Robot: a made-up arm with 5 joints. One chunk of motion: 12 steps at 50 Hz.
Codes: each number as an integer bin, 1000 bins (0 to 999) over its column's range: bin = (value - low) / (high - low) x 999, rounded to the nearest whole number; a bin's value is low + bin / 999 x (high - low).
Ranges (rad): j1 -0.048..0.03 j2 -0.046..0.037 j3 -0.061..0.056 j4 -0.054..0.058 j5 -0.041..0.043
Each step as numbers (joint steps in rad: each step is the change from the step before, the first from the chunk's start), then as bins.
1 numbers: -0.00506 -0.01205 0.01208 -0.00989 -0.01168
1 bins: 550 409 624 393 349
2 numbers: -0.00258 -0.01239 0.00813 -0.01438 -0.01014
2 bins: 582 405 590 353 367
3 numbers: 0.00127 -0.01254 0.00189 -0.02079 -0.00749
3 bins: 631 403 537 296 399
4 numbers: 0.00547 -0.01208 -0.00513 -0.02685 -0.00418
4 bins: 685 408 477 242 438
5 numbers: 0.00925 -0.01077 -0.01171 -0.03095 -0.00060
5 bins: 733 424 421 206 480
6 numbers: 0.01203 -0.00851 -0.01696 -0.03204 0.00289
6 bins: 769 451 376 196 522
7 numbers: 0.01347 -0.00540 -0.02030 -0.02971 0.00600
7 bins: 787 489 348 217 559
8 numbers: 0.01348 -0.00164 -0.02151 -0.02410 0.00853
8 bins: 787 534 337 267 589
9 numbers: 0.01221 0.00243 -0.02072 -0.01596 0.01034
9 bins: 771 583 344 339 611
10 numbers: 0.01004 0.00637 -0.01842 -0.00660 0.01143
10 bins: 743 630 364 423 624
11 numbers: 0.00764 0.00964 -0.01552 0.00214 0.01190
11 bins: 713 670 388 501 629
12 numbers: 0.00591 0.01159 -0.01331 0.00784 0.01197
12 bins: 690 693 407 552 630
